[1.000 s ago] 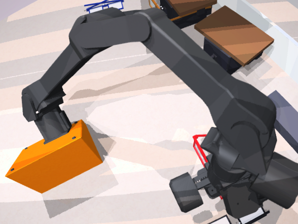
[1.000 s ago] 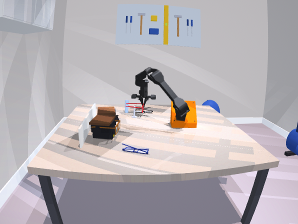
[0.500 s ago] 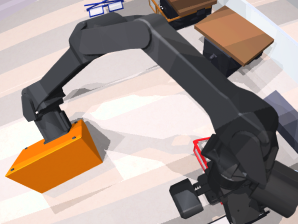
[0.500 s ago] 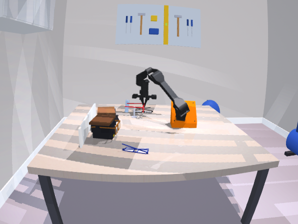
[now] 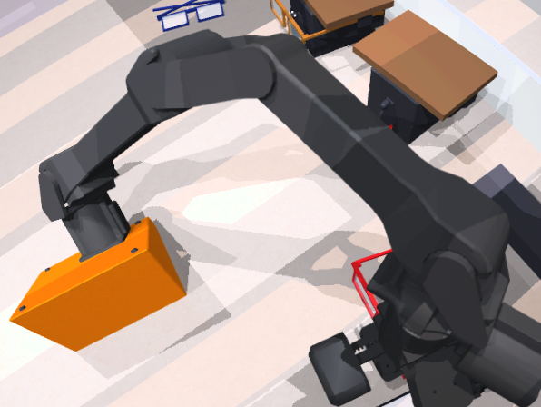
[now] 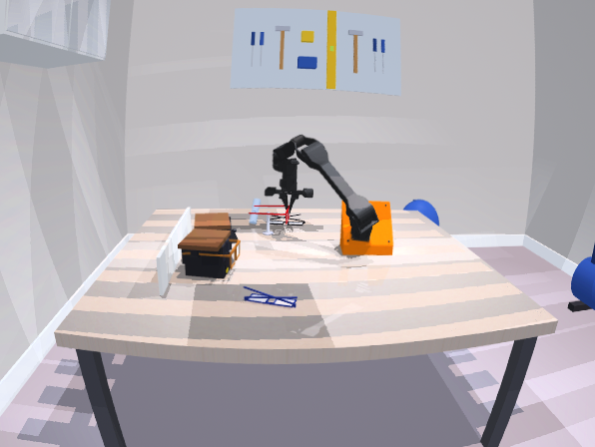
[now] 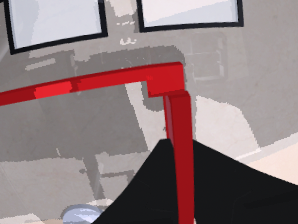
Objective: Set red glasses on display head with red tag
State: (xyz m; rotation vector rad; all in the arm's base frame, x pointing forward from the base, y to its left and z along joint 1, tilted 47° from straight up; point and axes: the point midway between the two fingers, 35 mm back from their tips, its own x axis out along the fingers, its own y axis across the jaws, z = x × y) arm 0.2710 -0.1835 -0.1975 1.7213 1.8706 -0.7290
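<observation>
Now: gripper tip 70 mm short of the peg stand, 90 mm to the right of it and 30 mm above it. From my gripper tip the other things lie so: white panel 320 mm ahead, 450 mm to the left; dark block 250 mm ahead, 80 mm to the left, 40 mm below; pale blue cylinder 140 mm ahead, 60 mm to the right, 20 mm below.
</observation>
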